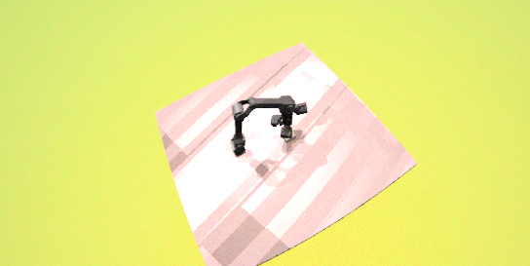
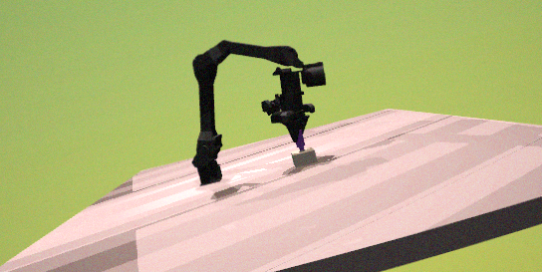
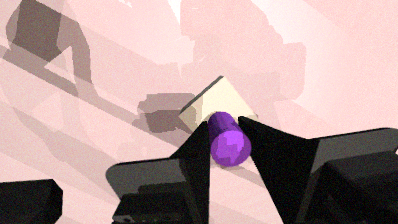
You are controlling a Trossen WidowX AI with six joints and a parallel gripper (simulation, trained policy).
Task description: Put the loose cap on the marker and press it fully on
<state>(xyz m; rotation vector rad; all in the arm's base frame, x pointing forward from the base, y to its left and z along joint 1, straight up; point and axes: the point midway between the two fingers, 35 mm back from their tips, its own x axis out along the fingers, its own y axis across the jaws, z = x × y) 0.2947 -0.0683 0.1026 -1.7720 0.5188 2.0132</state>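
My gripper tip is now 10 mm short of the purple cap and 10 mm below it. The rest, counted from my gripper tip: holder block: 10 mm ahead, 50 mm below.
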